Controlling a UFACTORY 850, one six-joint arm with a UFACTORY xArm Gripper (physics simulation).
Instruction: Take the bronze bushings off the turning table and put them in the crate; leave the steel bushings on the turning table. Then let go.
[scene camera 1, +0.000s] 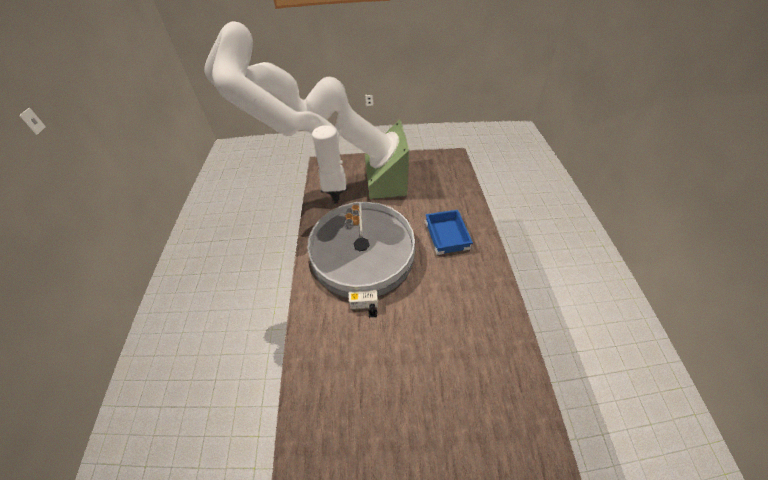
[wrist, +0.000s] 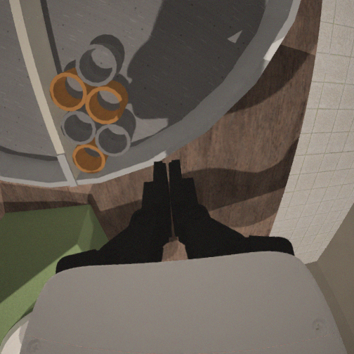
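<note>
My gripper (scene camera 1: 335, 198) (wrist: 168, 178) is shut and empty, above the table just outside the rim of the turning table (scene camera 1: 339, 266) (wrist: 200, 60). In the wrist view, the bushings stand in a cluster inside the rim, left of and beyond my fingertips. One bronze bushing (wrist: 60, 100) is beside the cream bar, another bronze bushing (wrist: 124, 102) is to its right, and a third bronze bushing (wrist: 89, 163) is nearest the rim. A steel bushing (wrist: 87, 68) is at the far end; two more, a steel bushing (wrist: 77, 133) and a steel bushing (wrist: 112, 145), stand between the bronze ones. The blue crate (scene camera 1: 453, 247) appears empty.
A cream bar (scene camera 1: 360, 220) (wrist: 39, 80) runs from near the black hub (scene camera 1: 361, 243) to the rim, beside the cluster. The green robot mount (scene camera 1: 390, 178) (wrist: 50, 235) stands behind the turning table. A small white control box (scene camera 1: 362, 303) sits at its front. The crate is to its right.
</note>
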